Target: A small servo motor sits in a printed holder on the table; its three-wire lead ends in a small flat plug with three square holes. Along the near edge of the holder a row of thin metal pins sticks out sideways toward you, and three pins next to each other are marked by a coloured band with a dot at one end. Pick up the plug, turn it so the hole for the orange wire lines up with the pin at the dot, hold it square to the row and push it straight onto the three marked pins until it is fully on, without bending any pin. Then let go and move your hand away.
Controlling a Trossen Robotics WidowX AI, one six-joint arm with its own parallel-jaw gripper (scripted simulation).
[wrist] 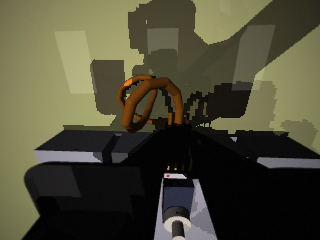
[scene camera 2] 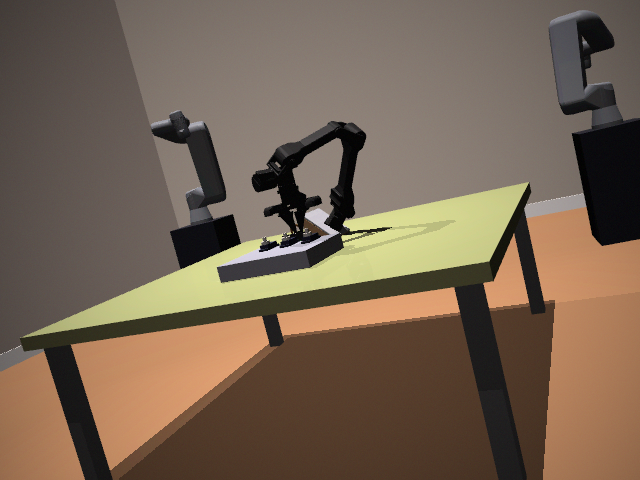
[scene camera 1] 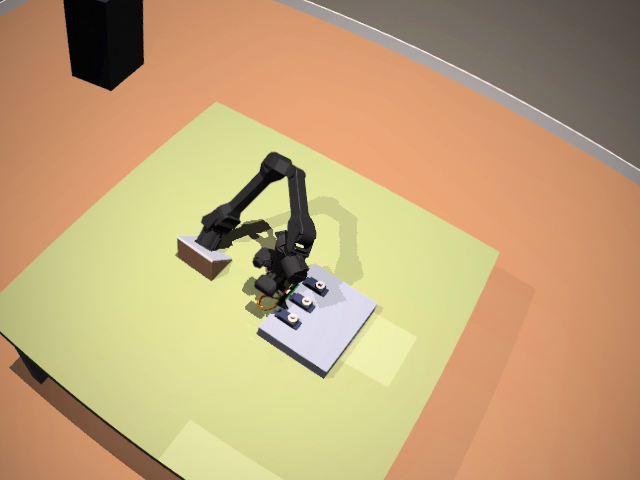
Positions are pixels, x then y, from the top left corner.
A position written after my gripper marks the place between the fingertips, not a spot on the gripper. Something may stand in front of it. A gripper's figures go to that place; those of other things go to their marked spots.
Labels:
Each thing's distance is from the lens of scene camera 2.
my gripper [scene camera 2: 298, 232]: 193 cm
pale grey holder [scene camera 2: 300, 256]: 163 cm

